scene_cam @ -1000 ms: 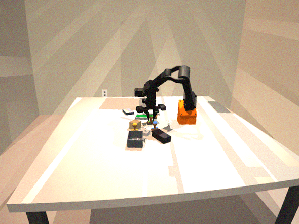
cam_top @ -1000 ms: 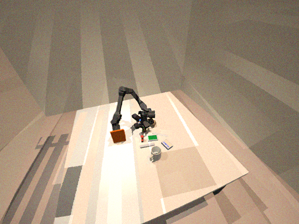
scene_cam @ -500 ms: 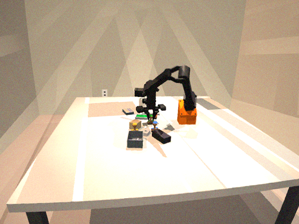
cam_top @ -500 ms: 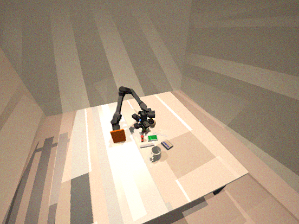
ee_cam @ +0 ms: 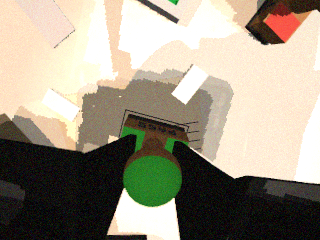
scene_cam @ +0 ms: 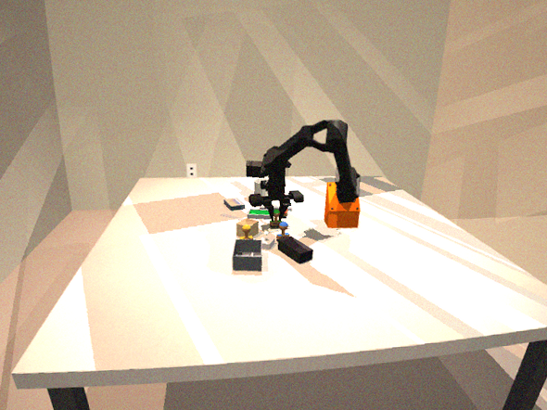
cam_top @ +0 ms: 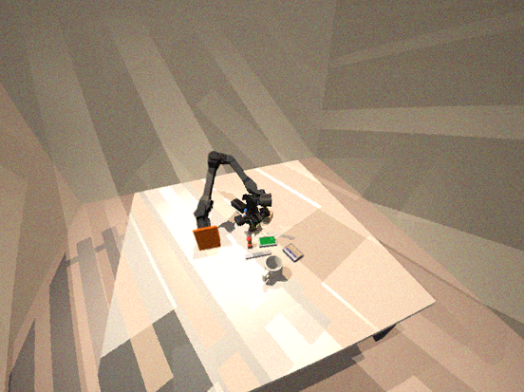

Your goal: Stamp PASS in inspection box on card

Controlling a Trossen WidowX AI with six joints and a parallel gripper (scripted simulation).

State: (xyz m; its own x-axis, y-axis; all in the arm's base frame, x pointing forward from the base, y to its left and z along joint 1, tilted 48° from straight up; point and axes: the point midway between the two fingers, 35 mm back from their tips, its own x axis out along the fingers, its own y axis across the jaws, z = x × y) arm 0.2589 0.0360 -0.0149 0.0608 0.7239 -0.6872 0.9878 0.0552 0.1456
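Now: the green-knobbed stamp right at my gripper tip. The rest, counted from my gripper tip: red-knobbed stamp (5 cm behind, 10 cm to the right); pale card (1 cm ahead, 1 cm to the left, 3 cm below); blue-knobbed stamp (1 cm behind, 11 cm to the left).
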